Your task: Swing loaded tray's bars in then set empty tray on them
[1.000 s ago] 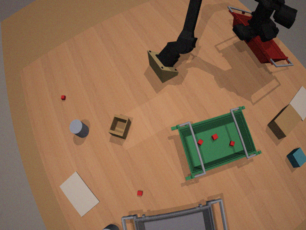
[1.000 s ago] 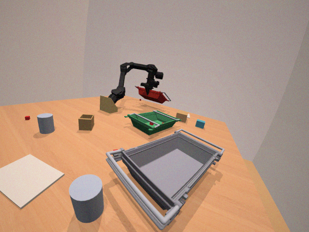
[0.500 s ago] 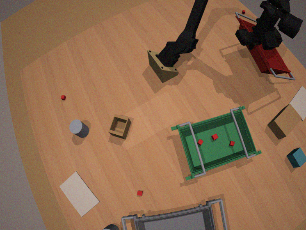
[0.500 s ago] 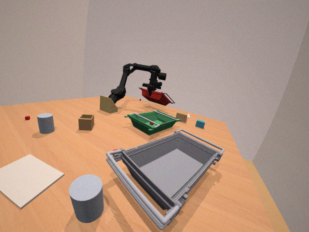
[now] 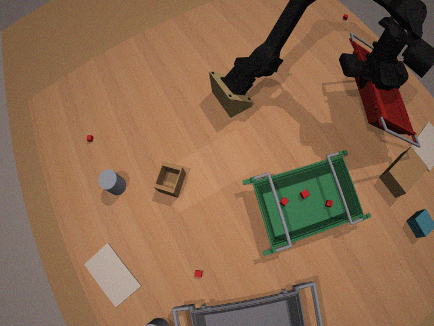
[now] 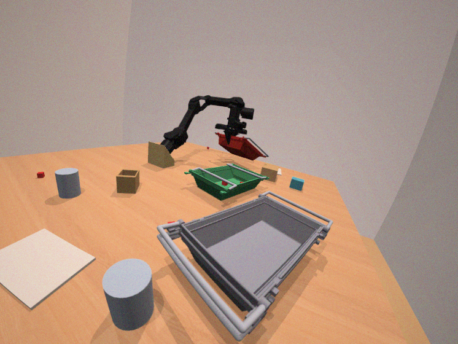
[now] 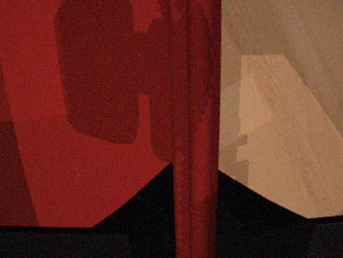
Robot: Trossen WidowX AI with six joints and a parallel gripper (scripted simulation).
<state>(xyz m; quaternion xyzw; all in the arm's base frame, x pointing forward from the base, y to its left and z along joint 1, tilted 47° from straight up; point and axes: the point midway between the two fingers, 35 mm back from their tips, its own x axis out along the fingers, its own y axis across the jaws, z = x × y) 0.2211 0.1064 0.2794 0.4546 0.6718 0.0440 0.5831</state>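
The red tray is 6 cm to the left of my gripper tip and 4 cm ahead of it. The rest, counted from my gripper tip: box (56 cm to the right, 11 cm below, 11 cm behind); then tan block (26 cm ahead, 9 cm below, 1 cm to the right); then teal cube (40 cm ahead, 10 cm below, 6 cm to the right).
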